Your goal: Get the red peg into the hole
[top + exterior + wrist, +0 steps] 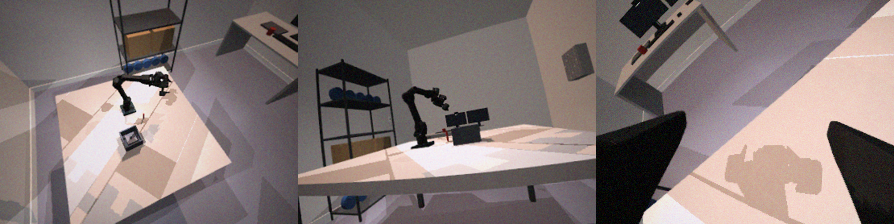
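Now: gripper tip 4 cm short of the red peg, 29 cm to the left of it and 25 cm above it. Round my gripper tip: dark box: 21 cm ahead, 48 cm to the right, 26 cm below; plate: 21 cm ahead, 48 cm to the right, 24 cm below.
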